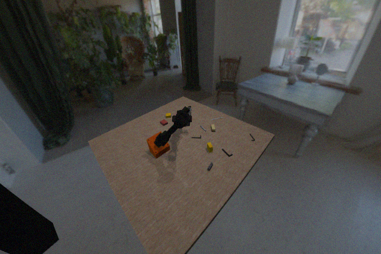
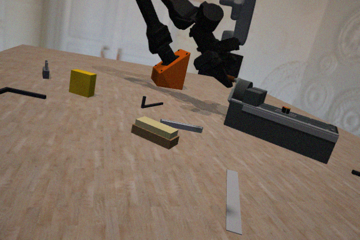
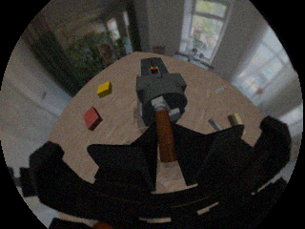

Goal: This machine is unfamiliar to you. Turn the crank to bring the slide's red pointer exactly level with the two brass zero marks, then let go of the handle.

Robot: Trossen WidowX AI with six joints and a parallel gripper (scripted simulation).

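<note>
Now: gripper tip 2 cm below the brown crank handle, 2 cm past it and 1 cm to the left of it. From my gripper tip the other things lie so: red pointer: 14 cm ahead, 8 cm to the left, 1 cm below; red block: 23 cm to the left, 8 cm below, 6 cm behind; grey bar: 18 cm to the right, 9 cm below, 9 cm ahead.
</note>
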